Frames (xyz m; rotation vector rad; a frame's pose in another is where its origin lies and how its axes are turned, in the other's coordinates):
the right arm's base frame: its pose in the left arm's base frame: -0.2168 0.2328 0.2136 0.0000 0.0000 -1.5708
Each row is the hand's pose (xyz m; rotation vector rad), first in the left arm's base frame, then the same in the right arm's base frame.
Working: the left arm's base frame: its pose in the right arm's base frame: 0.2328 0.2168 -0.2136 0.0000 0.0000 1.5708

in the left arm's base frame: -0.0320 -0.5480 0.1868 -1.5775 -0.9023 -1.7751
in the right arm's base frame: 0.7808 0.1848 -0.0268 -0.4028 -1.4794 -0.5892
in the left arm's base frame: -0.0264 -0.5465 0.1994 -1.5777 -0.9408 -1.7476
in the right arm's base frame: 0.7793 0.1904 -0.0142 -0.3812 -1.5072 -0.5714
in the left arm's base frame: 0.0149 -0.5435 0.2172 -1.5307 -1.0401 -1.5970
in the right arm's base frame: 0.7763 0.2317 0.0036 -0.2999 -1.5718 -0.4333
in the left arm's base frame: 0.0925 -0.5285 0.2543 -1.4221 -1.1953 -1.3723
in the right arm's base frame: 0.7613 0.3093 0.0407 -0.1431 -1.6520 -0.2222
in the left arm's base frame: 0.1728 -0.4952 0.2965 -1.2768 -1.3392 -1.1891
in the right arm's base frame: 0.7280 0.3896 0.0829 0.0404 -1.6947 -0.0446
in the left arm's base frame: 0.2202 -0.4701 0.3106 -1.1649 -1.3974 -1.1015
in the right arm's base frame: 0.7029 0.4370 0.0970 0.1527 -1.6824 0.0531
